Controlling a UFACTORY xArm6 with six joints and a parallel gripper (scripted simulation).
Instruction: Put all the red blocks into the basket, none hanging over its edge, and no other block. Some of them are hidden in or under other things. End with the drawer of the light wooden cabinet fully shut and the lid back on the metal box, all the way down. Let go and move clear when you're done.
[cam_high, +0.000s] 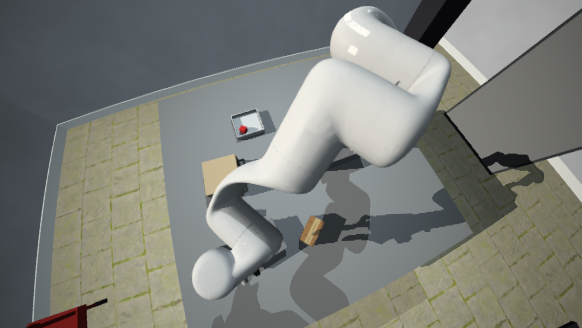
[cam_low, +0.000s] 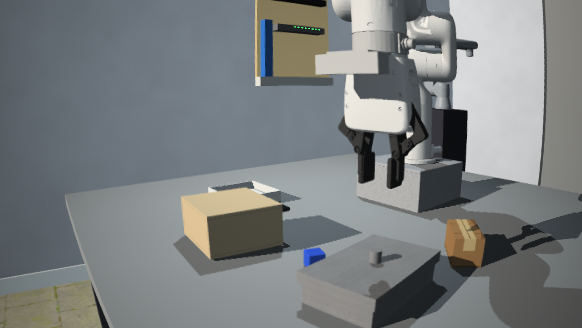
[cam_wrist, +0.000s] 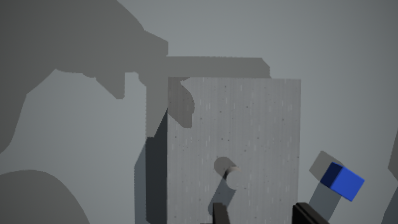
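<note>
The knobbed lid is 140 mm below my hand. The rest, counted from my hand: blue block (170 mm below, 130 mm to the right, 30 mm ahead); green block (230 mm behind, 170 mm below, 40 mm to the right); cardboard box (220 mm behind, 150 mm below, 20 mm to the right).
</note>
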